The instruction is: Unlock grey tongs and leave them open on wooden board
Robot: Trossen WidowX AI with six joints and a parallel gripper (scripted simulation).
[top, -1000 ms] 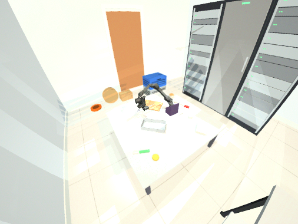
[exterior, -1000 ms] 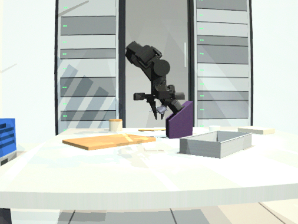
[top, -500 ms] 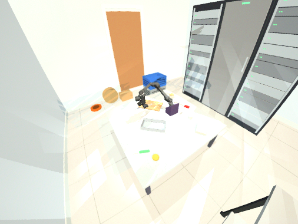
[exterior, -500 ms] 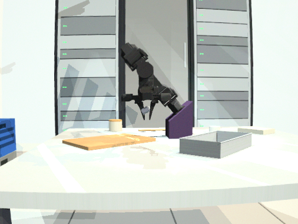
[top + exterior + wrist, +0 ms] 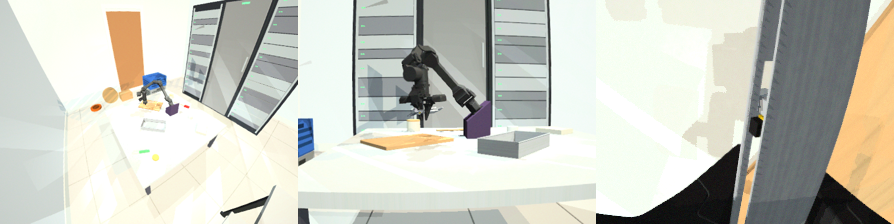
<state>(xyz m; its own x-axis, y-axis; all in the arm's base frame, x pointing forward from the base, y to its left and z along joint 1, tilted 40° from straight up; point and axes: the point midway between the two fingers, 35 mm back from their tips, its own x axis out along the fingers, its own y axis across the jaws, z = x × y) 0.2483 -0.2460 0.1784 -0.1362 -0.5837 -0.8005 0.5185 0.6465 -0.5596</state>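
The wooden board lies 15 cm behind my gripper tip, 6 cm to the right of it and 10 cm below it. Round my gripper tip: roasting tin (14 cm ahead, 34 cm to the left, 8 cm below); jar (59 cm behind, 1 cm to the left, 8 cm below).
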